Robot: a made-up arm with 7 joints. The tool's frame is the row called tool.
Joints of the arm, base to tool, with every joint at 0 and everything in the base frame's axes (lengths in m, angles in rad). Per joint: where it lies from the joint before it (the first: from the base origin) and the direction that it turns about. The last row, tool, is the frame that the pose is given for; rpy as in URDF.
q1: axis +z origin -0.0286 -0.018 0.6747
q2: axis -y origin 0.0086 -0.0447 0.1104
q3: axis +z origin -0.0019 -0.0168 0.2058
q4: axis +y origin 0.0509 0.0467 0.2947
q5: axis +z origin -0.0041 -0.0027 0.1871
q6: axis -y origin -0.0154 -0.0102 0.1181
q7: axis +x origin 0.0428 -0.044 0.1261
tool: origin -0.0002 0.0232 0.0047 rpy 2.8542 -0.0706 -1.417
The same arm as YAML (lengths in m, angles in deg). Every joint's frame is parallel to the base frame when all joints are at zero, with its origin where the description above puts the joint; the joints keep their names.
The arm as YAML. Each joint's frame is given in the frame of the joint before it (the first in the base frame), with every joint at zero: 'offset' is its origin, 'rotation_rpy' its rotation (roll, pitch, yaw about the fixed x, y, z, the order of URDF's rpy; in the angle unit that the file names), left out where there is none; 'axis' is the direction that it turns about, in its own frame. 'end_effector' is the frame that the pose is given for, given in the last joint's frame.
length_unit: m
angle_unit: deg
chain:
  - id: q1
    offset: [-0.0286, -0.018, 0.6747]
    axis: "+z"
  - id: q2
    offset: [0.0086, -0.0447, 0.1104]
    axis: "-y"
  - id: q3
    offset: [-0.0019, -0.0168, 0.2058]
    axis: "+z"
  - id: q4
    offset: [0.0509, 0.0467, 0.2947]
    axis: "+y"
  - id: q5
    offset: [-0.0041, -0.0027, 0.1871]
    axis: "+z"
  - id: q6
    offset: [-0.0154, -0.0102, 0.1181]
    axis: "-y"
  - id: q7
    offset: [0.0428, -0.044, 0.1261]
    axis: "+x"
end_effector:
  offset: [-0.0002, 0.0232, 0.0047]
  rotation_rpy: [163.53, -4.05, -81.19]

